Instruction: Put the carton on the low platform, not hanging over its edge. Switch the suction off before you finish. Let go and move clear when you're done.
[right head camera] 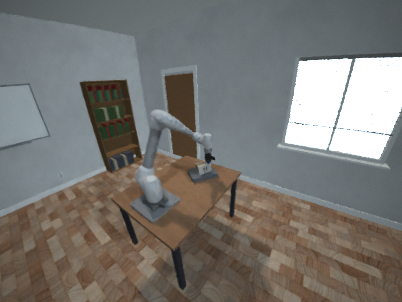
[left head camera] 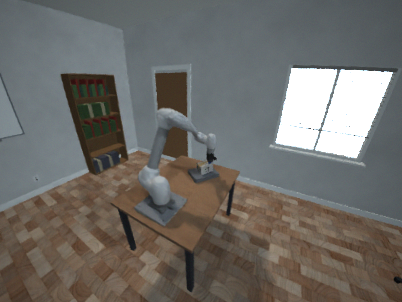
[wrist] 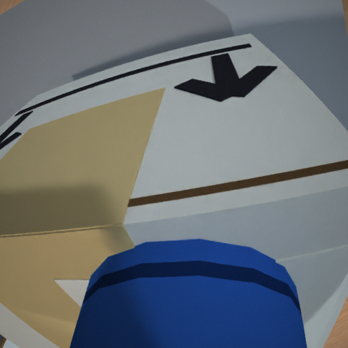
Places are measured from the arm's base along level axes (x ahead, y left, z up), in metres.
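Pixels of known places: hand, its tool point: (right head camera: pixel 207 163) (left head camera: pixel 209 163); arm's base, origin of its link: (right head camera: pixel 155 201) (left head camera: pixel 162 203).
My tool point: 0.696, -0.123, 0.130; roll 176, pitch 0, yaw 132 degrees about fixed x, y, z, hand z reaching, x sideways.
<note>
For each thing: its top centre in the pictures, then the offset to it from my tool point, as dx, dy, dz. "*": a spot on its surface instead. Level surfaces: height alone.
- carton, centre of its top: (right head camera: pixel 203 162) (left head camera: pixel 204 162) -0.028, +0.048, +0.014
- low grey platform, a spot on its surface: (right head camera: pixel 210 176) (left head camera: pixel 212 176) * -0.054, -0.072, -0.125
- wooden table, height of its surface: dz -0.160
The carton (left head camera: pixel 205 168) (right head camera: pixel 204 169) (wrist: pixel 240 145), white with a tan strip and black arrow marks, is over the low grey platform (left head camera: pixel 212 177) (right head camera: pixel 210 176) (wrist: pixel 130 30) and looks slightly tilted. Whether its underside touches the platform is too small to tell. My suction gripper, with its blue cup (left head camera: pixel 209 162) (right head camera: pixel 208 163) (wrist: pixel 192 300), is on the carton's top, near the side by the window, and holds it. The cup hides part of the carton's top in the wrist view.
The platform lies near the far end of the wooden table (left head camera: pixel 190 192) (right head camera: pixel 187 192). The arm's grey base plate (left head camera: pixel 147 211) (right head camera: pixel 142 209) is at the near end. A bookshelf (left head camera: pixel 80 125) (right head camera: pixel 99 130) stands by the wall beyond the table.
</note>
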